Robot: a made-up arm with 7 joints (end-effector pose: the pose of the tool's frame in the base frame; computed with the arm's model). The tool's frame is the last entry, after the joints. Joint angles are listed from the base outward.
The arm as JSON. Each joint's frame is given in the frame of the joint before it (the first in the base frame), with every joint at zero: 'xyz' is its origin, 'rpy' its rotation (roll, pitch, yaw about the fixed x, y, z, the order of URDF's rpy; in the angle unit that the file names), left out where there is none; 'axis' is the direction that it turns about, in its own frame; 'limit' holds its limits. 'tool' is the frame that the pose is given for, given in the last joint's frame.
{
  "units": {
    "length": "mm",
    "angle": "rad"
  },
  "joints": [
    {
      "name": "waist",
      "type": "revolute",
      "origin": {
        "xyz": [
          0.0,
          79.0,
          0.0
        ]
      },
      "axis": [
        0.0,
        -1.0,
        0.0
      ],
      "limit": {
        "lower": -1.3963,
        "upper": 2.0
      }
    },
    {
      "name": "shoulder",
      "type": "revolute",
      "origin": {
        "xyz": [
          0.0,
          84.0,
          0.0
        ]
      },
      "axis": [
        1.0,
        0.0,
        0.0
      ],
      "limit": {
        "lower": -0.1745,
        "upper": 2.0
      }
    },
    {
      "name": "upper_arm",
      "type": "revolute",
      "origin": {
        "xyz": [
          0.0,
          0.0,
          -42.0
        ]
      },
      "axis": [
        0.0,
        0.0,
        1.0
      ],
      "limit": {
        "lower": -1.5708,
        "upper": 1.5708
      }
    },
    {
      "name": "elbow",
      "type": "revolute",
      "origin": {
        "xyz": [
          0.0,
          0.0,
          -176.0
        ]
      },
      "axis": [
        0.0,
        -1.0,
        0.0
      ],
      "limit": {
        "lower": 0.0,
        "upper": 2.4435
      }
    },
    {
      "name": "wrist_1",
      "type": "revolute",
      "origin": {
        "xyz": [
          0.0,
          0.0,
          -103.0
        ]
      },
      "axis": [
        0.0,
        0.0,
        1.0
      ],
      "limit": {
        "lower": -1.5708,
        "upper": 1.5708
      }
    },
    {
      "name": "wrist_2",
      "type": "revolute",
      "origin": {
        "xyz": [
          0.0,
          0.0,
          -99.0
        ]
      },
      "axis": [
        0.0,
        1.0,
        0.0
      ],
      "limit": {
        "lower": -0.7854,
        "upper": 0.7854
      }
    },
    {
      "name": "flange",
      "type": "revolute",
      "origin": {
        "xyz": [
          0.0,
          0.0,
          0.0
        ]
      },
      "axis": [
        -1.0,
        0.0,
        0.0
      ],
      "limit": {
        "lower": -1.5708,
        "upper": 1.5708
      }
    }
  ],
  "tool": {
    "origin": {
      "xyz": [
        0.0,
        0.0,
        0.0
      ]
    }
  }
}
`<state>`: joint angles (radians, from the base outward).
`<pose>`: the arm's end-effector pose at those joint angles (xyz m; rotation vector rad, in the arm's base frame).
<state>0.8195 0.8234 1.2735 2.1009 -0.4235 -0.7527 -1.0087</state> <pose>0.0031 0.3612 0.0670 -1.1934 1.0858 -0.5587</pose>
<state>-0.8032 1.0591 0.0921 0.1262 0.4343 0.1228 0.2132</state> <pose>-0.1284 0.5289 -0.1591 0.8812 0.4270 0.0925</pose>
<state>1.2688 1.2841 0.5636 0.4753 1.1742 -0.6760 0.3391</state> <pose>0.0854 0.5583 0.0552 -0.5764 2.4918 -1.1042</pose>
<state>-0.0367 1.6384 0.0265 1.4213 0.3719 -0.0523 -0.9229</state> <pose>0.2004 0.4102 0.0147 1.7392 -1.7517 -0.2643</pose>
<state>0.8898 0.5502 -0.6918 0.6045 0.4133 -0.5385 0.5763</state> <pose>0.3399 0.3015 -0.1616 -0.0752 -1.6210 -0.9031</pose>
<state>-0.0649 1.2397 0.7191 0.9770 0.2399 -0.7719 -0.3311</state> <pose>0.1255 0.5119 -0.0115 1.5702 -2.1515 -0.0875</pose>
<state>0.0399 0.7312 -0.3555 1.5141 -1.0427 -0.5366 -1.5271</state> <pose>0.1976 0.2640 -0.2100 1.1455 -2.7755 -0.5063</pose>
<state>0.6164 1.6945 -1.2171 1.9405 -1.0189 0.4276 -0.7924</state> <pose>0.1443 0.3287 -0.0908 -1.9157 1.4205 1.9367</pose>
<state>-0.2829 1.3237 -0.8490 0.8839 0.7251 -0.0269 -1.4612</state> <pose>0.0437 0.4699 -0.2193 1.9783 -0.6029 -0.3555</pose>
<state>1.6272 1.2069 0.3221 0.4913 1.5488 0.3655 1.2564</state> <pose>0.1075 0.5439 0.0966 0.9321 2.7265 0.3012</pose>
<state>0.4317 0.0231 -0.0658 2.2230 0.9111 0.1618 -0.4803</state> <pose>0.1855 0.1547 -0.0198 -0.9231 -2.0445 0.6141</pose>
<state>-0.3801 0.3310 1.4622 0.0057 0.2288 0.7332 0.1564</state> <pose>-0.1471 0.3006 -0.3686 -0.1585 0.4141 1.7537</pose>
